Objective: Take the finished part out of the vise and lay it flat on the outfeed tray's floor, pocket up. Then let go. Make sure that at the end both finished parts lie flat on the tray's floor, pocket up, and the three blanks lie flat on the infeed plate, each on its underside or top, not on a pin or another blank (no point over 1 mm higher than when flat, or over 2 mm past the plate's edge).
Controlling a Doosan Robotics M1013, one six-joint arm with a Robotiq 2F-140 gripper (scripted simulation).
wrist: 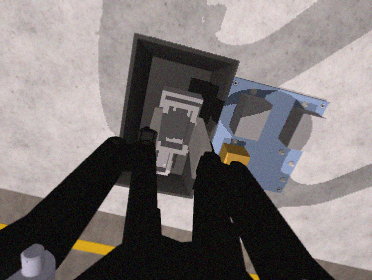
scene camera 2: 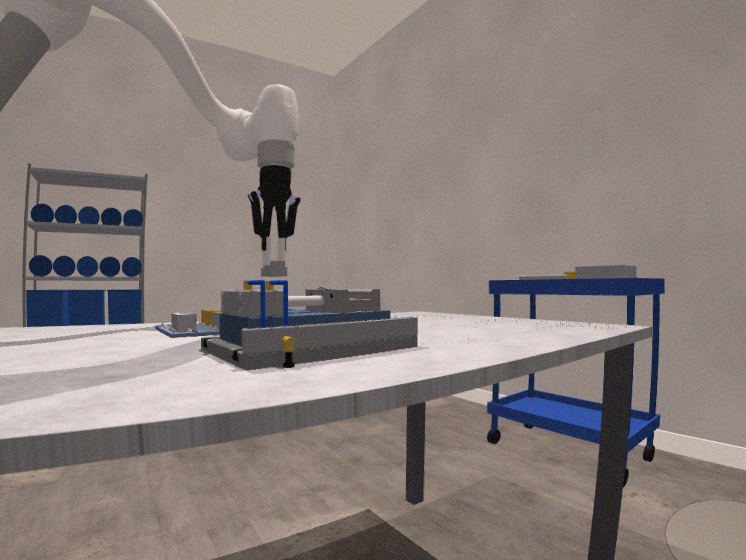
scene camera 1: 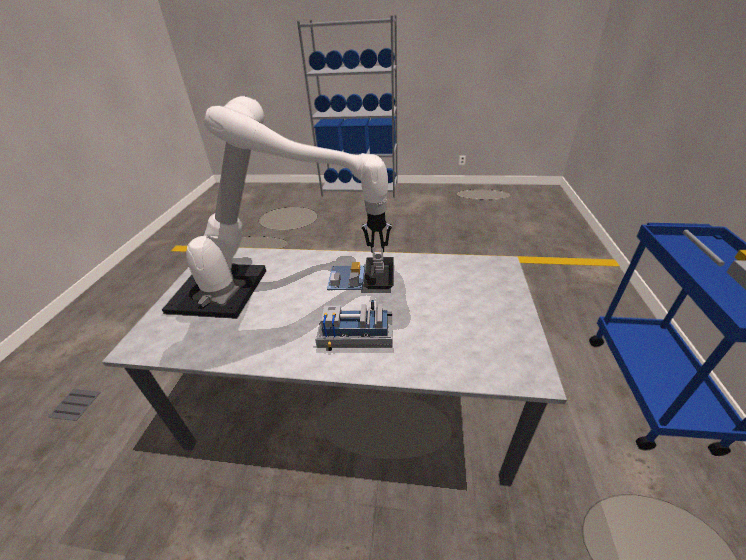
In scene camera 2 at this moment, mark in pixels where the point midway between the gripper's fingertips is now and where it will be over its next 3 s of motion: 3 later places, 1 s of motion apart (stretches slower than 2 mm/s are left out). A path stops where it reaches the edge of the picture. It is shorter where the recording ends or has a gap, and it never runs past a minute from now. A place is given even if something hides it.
The gripper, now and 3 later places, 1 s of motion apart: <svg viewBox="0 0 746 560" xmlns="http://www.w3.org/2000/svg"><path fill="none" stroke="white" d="M273 265L274 278L274 299L274 305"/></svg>
